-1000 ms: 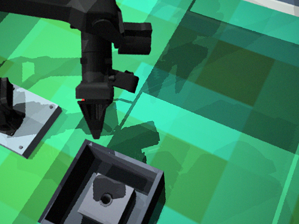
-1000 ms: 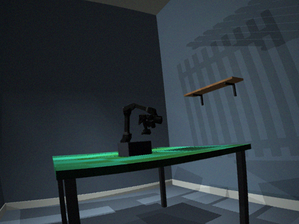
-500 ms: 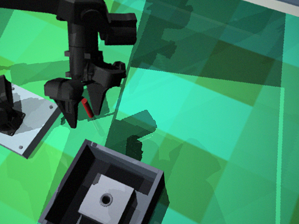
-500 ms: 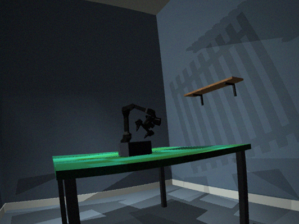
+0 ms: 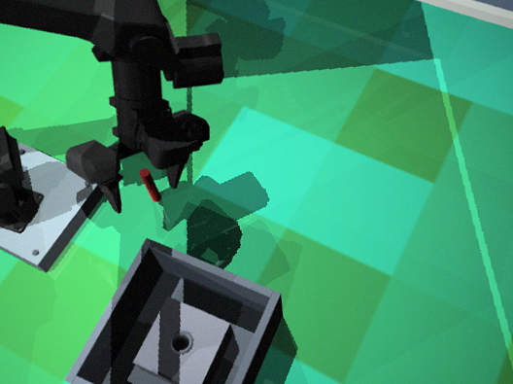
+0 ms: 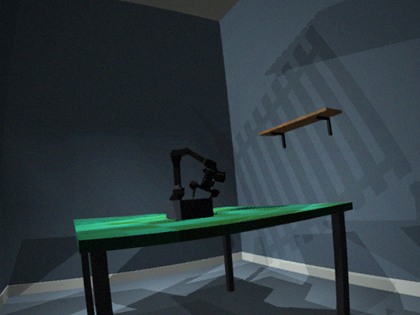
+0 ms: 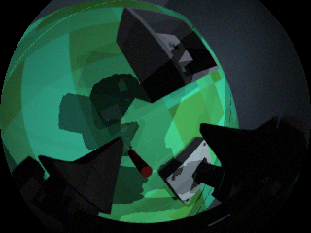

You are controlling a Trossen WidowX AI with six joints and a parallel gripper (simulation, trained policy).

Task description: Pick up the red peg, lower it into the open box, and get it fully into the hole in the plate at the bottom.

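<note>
My gripper tip is now 40 mm to the right of the red peg, 40 mm above it and 20 mm past it. Also, from my gripper tip: grey box (160 mm to the right, 120 mm ahead, 60 mm below); grey plate (160 mm to the right, 120 mm ahead, 40 mm below).
</note>
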